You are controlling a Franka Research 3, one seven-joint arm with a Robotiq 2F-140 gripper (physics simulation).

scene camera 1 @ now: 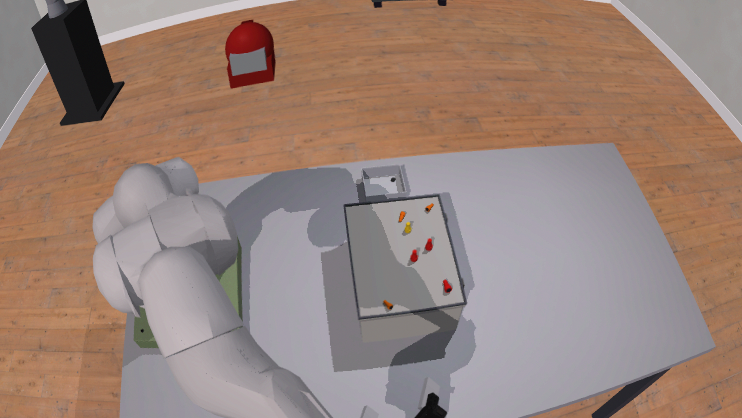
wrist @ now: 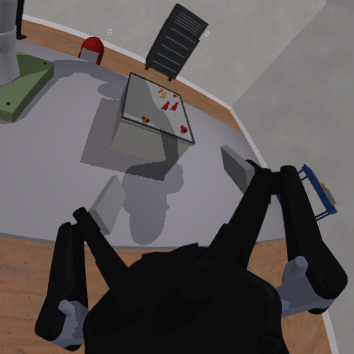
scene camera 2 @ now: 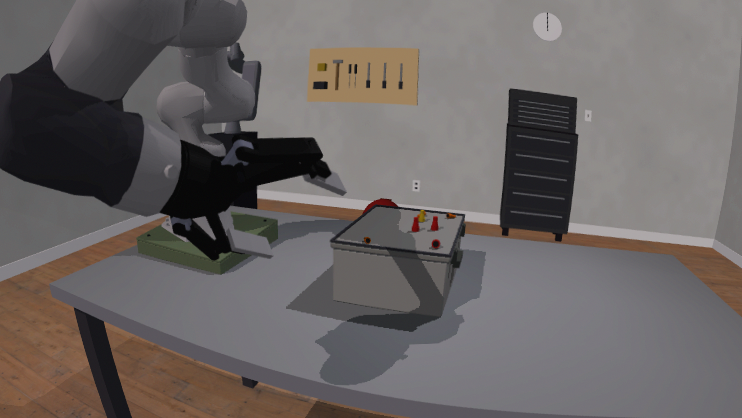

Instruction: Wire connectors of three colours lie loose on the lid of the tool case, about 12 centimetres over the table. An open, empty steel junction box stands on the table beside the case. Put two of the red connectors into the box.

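Observation:
There's a tool case [scene camera 1: 380, 250], [wrist: 161, 139] and [scene camera 2: 399, 270], and you'd also see the gripper [scene camera 2: 301, 218] and [wrist: 170, 171].

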